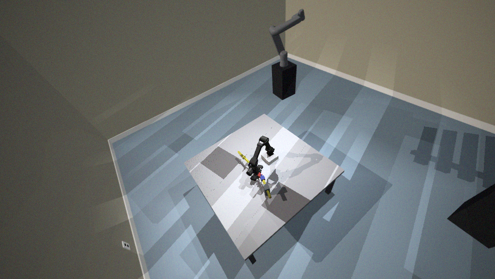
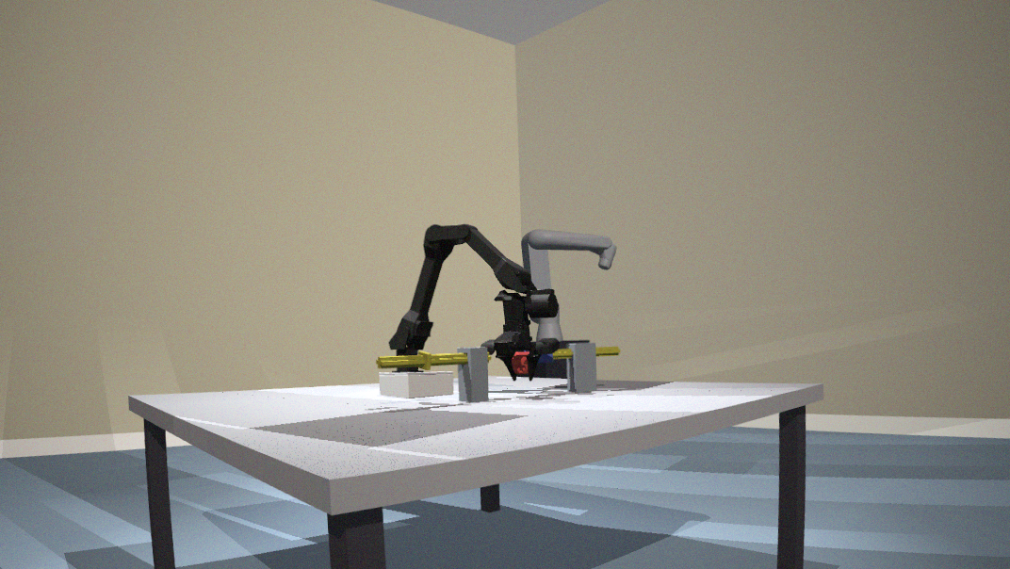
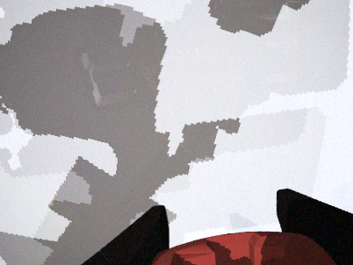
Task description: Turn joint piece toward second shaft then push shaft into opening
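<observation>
My gripper tip is 50 mm below the red square joint piece and 10 mm to the right of it.
</observation>
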